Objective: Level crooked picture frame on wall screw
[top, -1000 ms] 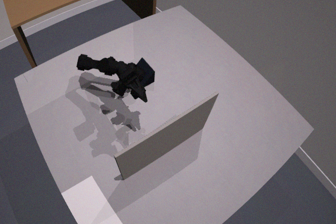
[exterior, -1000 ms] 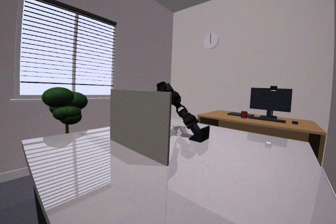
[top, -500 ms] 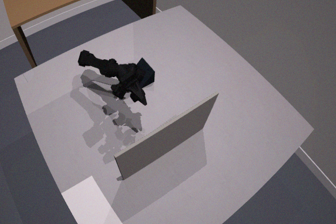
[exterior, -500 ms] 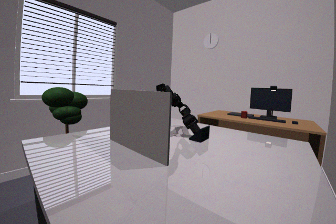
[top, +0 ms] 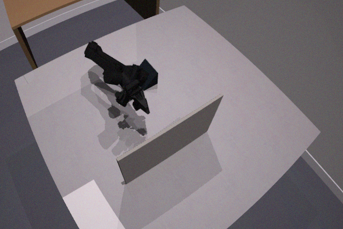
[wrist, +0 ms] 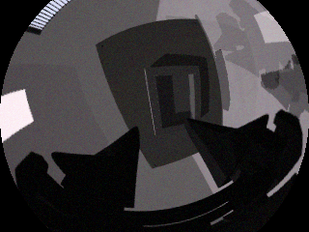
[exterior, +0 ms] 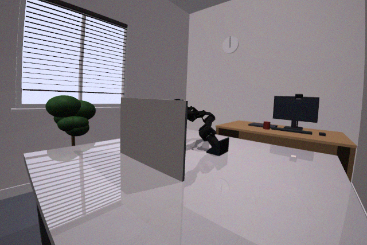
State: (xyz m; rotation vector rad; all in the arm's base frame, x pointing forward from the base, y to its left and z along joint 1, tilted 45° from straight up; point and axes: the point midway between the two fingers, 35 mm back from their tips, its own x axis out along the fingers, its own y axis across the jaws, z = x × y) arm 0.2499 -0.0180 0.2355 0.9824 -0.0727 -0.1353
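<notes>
Right now my gripper tip is 13 cm short of the picture frame and 5 cm above it. The rest, counted from my gripper tip: beige wall panel (14 cm ahead, 6 cm below).
</notes>
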